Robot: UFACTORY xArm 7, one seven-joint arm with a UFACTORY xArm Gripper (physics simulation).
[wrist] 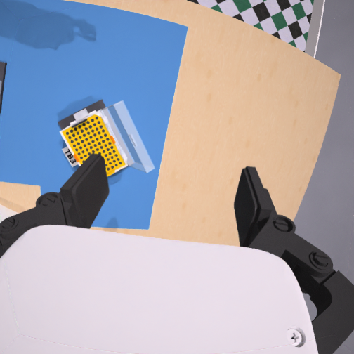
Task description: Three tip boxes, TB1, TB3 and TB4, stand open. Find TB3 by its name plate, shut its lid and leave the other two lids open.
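The tip box TB3 (pixel 94 142) sits on the blue mat left of centre in the wrist view, turned at an angle, with a yellow, dark-holed top. Its name plate (pixel 69 156) reads TB3 and lies at its lower left side. Its clear lid (pixel 134 139) stands open on the right side of the box. My gripper (pixel 170 179) is open and empty. It is above the table, with its left finger overlapping the lower edge of the box in the view and its right finger over the wood. Name plates TB1 and TB4 do not show.
The blue mat (pixel 165 75) lies on the wooden table (pixel 240 110). Part of a dark object (pixel 2 87) shows at the left edge. A checkered surface (pixel 270 17) is at the top, beyond the table edge. Grey floor (pixel 335 150) is at the right.
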